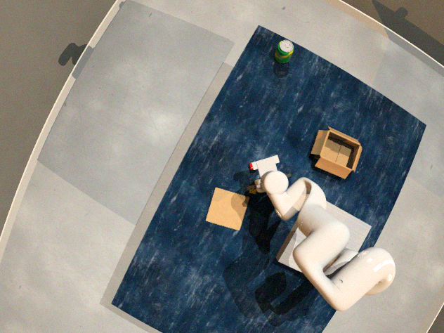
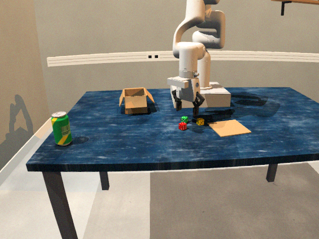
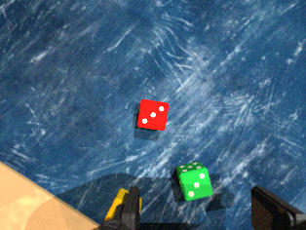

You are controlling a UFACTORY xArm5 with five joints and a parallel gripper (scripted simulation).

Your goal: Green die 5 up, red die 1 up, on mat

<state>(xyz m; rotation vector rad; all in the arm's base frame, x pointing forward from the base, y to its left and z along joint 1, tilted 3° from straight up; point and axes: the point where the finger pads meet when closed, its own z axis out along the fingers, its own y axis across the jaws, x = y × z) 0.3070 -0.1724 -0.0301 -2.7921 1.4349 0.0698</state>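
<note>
Now: the green die 40 mm below my hand and 10 mm to the right of it. The rest, counted from my hand: red die 70 mm ahead, 40 mm to the right, 40 mm below; then mat 150 mm to the left, 110 mm ahead, 50 mm below; then yellow die 50 mm to the left, 40 mm below, 40 mm ahead.
</note>
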